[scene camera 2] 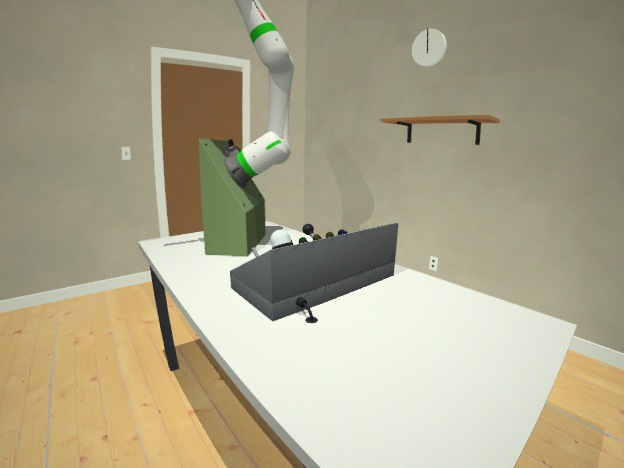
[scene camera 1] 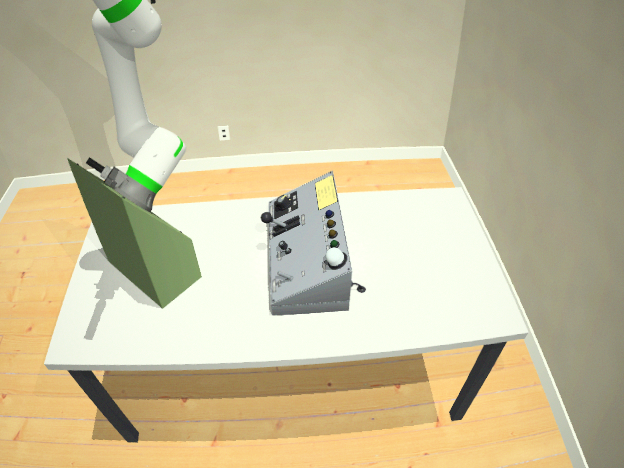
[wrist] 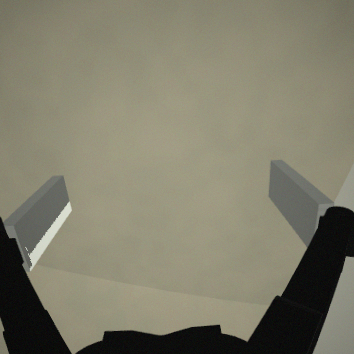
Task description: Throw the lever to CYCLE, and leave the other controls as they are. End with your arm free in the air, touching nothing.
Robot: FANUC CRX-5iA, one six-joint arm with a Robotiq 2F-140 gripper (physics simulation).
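Seen in the pictures: gripper, fingertip midpoint: (wrist: 167,185); arm's base, origin of the base link: (scene camera 2: 234,172) (scene camera 1: 131,200).
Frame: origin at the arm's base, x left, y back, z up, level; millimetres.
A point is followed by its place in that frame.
A grey sloped control panel (scene camera 1: 308,236) @(x 95, y -549, z -196 mm) (scene camera 2: 327,266) @(x 80, y -666, z -218 mm) stands on the table. Its lever with a black ball knob (scene camera 1: 266,217) @(x 145, y -401, z -170 mm) (scene camera 2: 307,229) @(x 149, y -413, z -179 mm) rises from dark slots and leans toward the panel's low edge. The position labels, including CYCLE, are too small to read. A rotary knob (scene camera 1: 282,202) @(x 269, y -435, z -203 mm), a small black control (scene camera 1: 283,245) @(x 42, y -474, z -193 mm), a metal handle (scene camera 1: 284,276) @(x -72, y -494, z -213 mm), coloured round controls (scene camera 1: 331,223) @(x 104, y -623, z -140 mm) and a white dome (scene camera 1: 334,256) @(x -66, y -646, z -115 mm) (scene camera 2: 280,238) @(x -56, y -665, z -123 mm) are also on it. My gripper (wrist: 167,185) @(x -357, y -117, z 907 mm) is open and empty, well away from the panel. Its fingers are hidden behind a green block in both scene views.
The tall green sloped block (scene camera 1: 151,251) @(x -137, y -105, z -80 mm) (scene camera 2: 224,216) @(x -83, y -139, z -163 mm) stands on the white table (scene camera 1: 403,302) @(x -49, y -877, z -328 mm) (scene camera 2: 403,362) @(x 82, y -984, z -328 mm), between my gripper and the panel in scene camera 1. My wrist is close to its top; contact is unclear. A short cable (scene camera 1: 358,287) @(x 1, y -726, z -326 mm) (scene camera 2: 308,311) @(x -10, y -729, z -305 mm) comes from the panel's back.
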